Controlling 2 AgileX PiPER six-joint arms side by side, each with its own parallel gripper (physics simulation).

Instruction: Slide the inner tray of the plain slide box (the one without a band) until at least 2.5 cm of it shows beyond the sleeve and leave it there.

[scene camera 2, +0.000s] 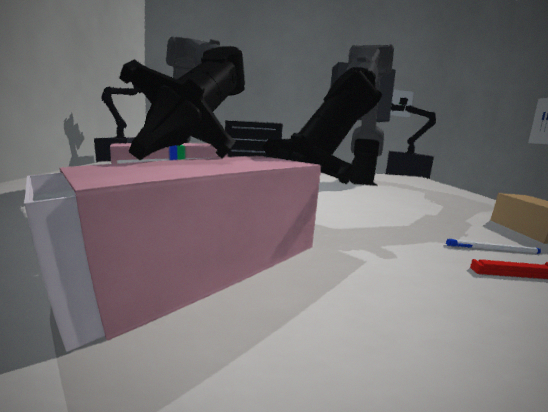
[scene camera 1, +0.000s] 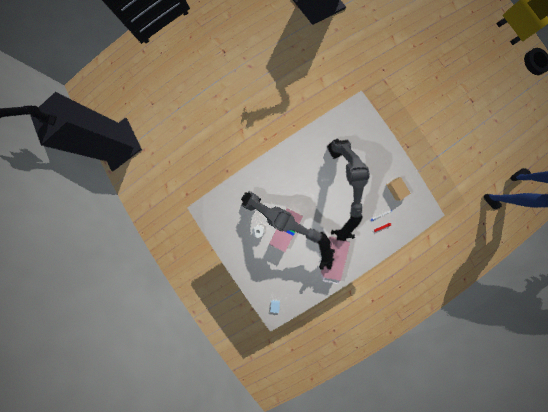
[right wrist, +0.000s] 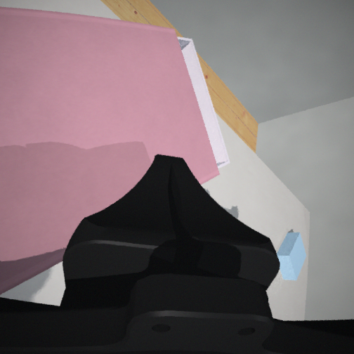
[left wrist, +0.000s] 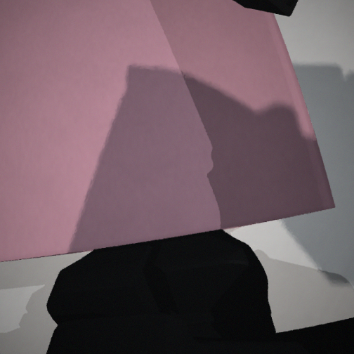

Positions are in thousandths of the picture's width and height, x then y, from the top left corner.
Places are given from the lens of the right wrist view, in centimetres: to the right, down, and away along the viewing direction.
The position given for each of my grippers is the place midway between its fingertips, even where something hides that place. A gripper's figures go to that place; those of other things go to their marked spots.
my right gripper (right wrist: 470, 490): -1, 0, 13
light blue block (right wrist: 823, 719): 20, 14, 46
pale inner tray (right wrist: 583, 306): 2, -5, 20
The marked spots on the pale inner tray and the light blue block are 36 cm apart.
